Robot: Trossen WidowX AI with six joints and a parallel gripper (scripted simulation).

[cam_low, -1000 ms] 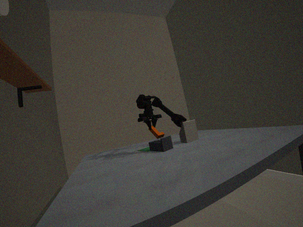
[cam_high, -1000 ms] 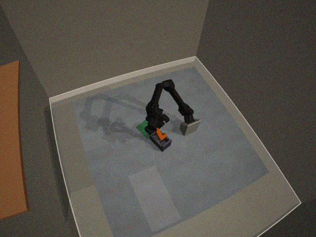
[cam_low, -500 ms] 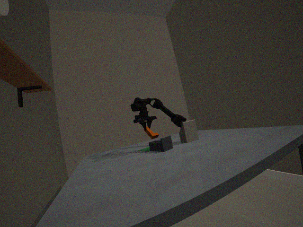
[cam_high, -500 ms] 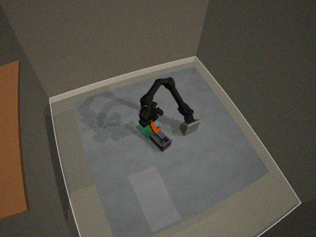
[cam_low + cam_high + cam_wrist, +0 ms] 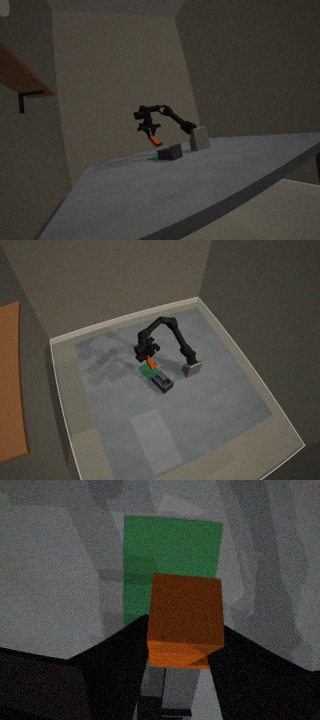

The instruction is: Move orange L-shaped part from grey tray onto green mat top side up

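The green mat lies 1 cm behind my gripper tip, 2 cm to the left of it and 17 cm below it. Round my gripper tip: orange L-shaped part: 2 cm behind, 3 cm to the left, 3 cm below.
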